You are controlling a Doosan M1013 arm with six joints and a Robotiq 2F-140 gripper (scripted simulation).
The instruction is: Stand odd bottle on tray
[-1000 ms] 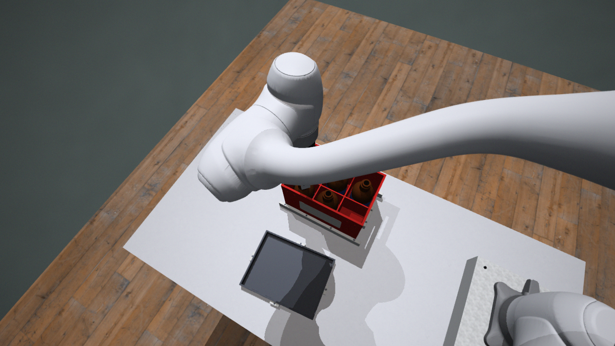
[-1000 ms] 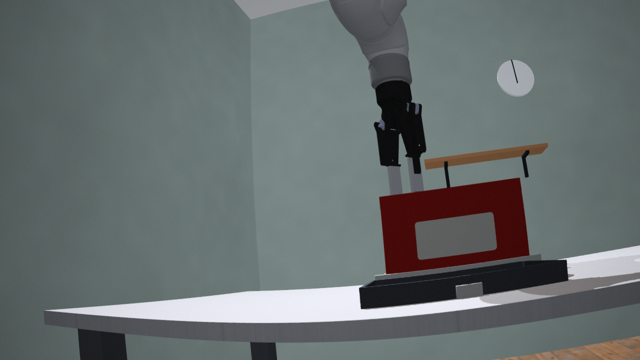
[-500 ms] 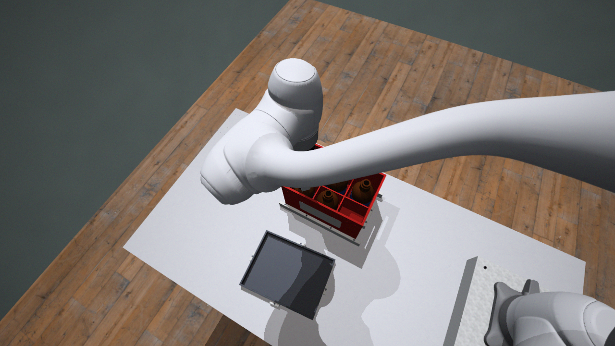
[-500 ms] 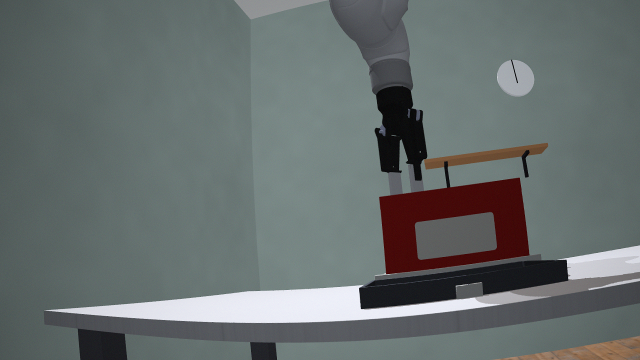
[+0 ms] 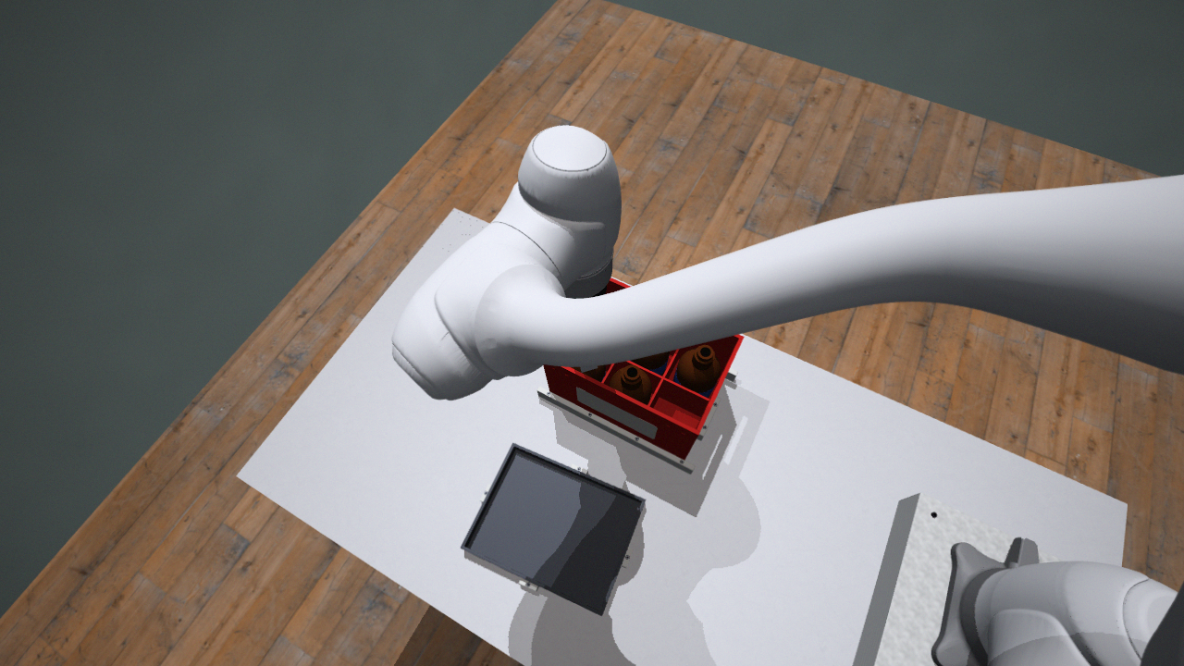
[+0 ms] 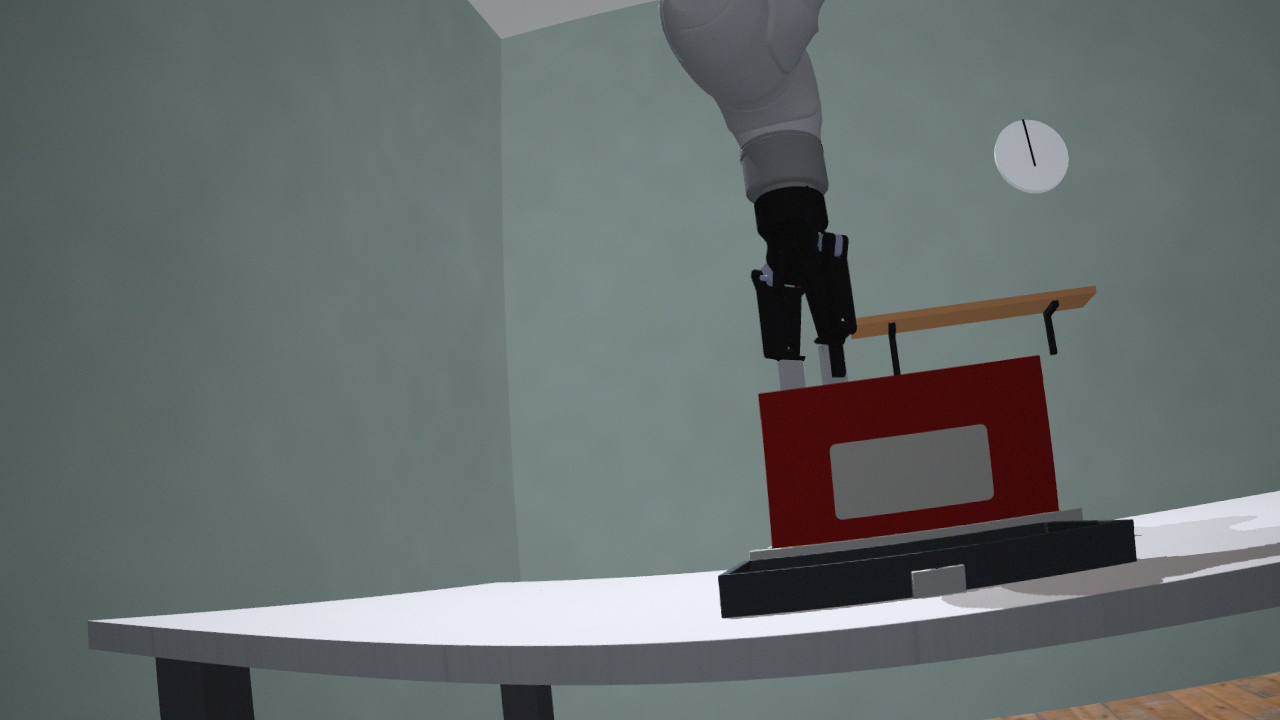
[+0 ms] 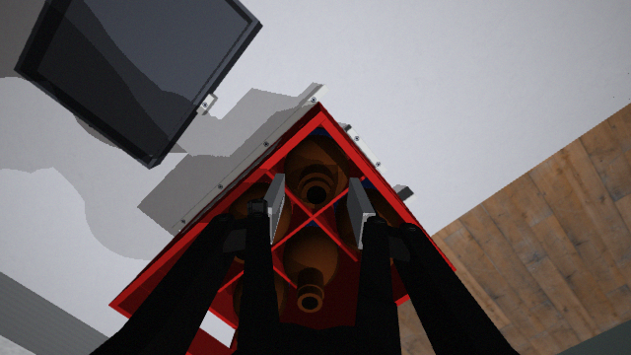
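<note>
The crate is 10 cm below my hand, 9 cm behind it and 4 cm to the right of it. Also, from my hand: dark tray (25 cm to the left, 17 cm below, 7 cm behind).
</note>
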